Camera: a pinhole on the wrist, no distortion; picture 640 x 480 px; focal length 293.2 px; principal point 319.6 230.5 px. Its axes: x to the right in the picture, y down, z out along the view. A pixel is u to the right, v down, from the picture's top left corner.
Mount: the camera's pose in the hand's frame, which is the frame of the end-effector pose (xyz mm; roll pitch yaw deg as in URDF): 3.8 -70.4 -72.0 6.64 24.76 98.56
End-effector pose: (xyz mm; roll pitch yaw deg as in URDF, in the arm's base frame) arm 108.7 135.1 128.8 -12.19 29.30 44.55
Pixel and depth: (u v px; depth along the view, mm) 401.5 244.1 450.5
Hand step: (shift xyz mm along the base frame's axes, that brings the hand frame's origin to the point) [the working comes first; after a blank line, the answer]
In the camera's frame: 125.8 20.9 450.5

-129.0 277.5 204.0
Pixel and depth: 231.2 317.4 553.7
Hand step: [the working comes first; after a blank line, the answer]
In the camera's frame: -166.9 164.1 553.7

32.2 185.0 490.9
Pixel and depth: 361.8 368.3 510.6
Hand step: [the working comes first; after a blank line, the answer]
In the camera's frame: 73.5 240.0 510.6

-205.5 172.4 397.5
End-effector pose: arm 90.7 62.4 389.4 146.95 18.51 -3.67
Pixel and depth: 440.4 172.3 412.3
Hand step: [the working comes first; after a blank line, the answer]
In the camera's frame: 169.9 -81.8 412.3

44.6 -347.4 -63.4
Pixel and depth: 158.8 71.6 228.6
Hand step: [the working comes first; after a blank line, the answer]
In the camera's frame: -125.4 -123.9 228.6

86.1 -39.5 -224.9
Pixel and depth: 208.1 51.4 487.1
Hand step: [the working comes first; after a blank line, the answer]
In the camera's frame: -185.2 -297.5 487.1

206.0 -240.8 -438.6
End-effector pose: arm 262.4 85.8 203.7 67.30 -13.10 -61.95
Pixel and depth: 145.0 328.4 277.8
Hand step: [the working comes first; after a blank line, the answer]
In the camera's frame: -165.4 92.8 277.8

-270.1 -87.9 -12.8
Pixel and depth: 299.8 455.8 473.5
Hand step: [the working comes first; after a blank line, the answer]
In the camera's frame: -32.0 363.8 473.5

-481.3 160.8 139.3
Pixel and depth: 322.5 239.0 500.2
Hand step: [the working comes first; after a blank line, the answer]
In the camera's frame: 4.9 14.5 500.2

-281.4 -94.1 277.8
